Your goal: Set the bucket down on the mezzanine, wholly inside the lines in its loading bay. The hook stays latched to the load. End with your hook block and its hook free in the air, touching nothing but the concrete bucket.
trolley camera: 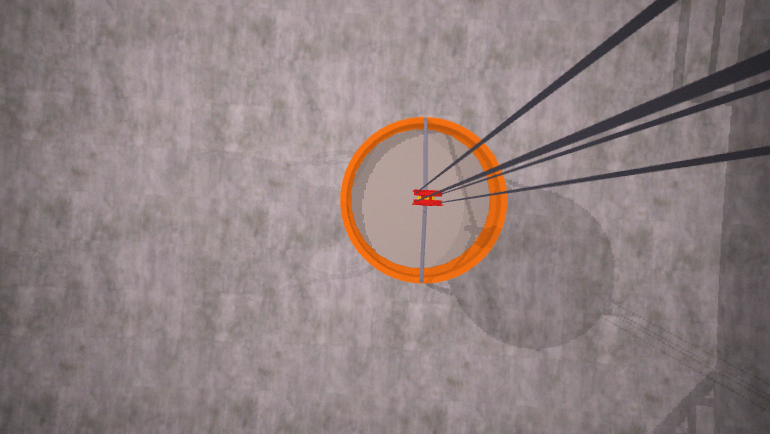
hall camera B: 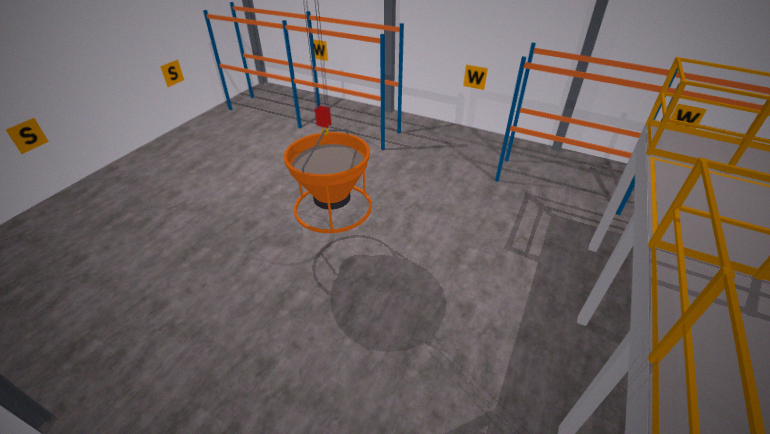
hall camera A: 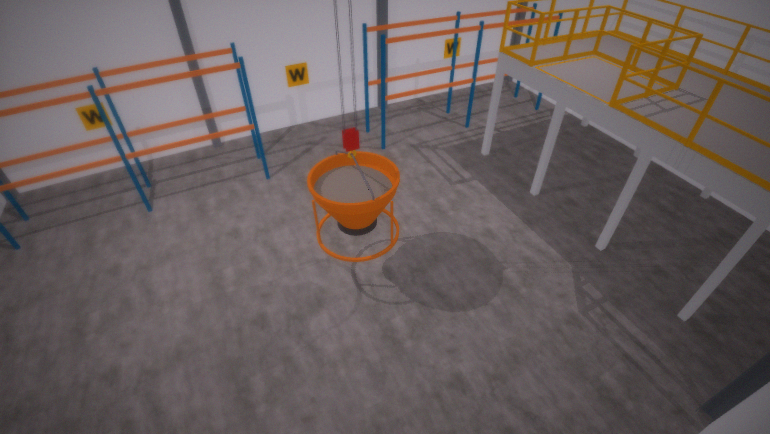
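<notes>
The orange concrete bucket (hall camera A: 353, 214) (hall camera B: 331, 187) (trolley camera: 346, 199), filled with grey material, hangs upright in the air above the hall floor. Its shadow lies apart from its base ring. My yellow hook (hall camera A: 352, 154) (hall camera B: 325, 130) (trolley camera: 425, 197) is latched to the bucket's thin grey bail, under the red hook block (hall camera A: 350, 139) (hall camera B: 322, 116). The block hangs over the middle of the bucket. The mezzanine (hall camera A: 582, 98) (hall camera B: 640, 269) stands to the right in both hall views. Its loading bay (hall camera A: 587, 75) shows at the far end in hall camera A, bordered by thin yellow lines.
Yellow railings (hall camera A: 705, 113) (hall camera B: 687, 317) run along the mezzanine edge, and white columns (hall camera A: 622, 202) carry it. One blue and orange rack (hall camera A: 119, 148) (hall camera B: 382, 91) and another rack (hall camera A: 383, 91) (hall camera B: 510, 118) stand along the wall behind the bucket.
</notes>
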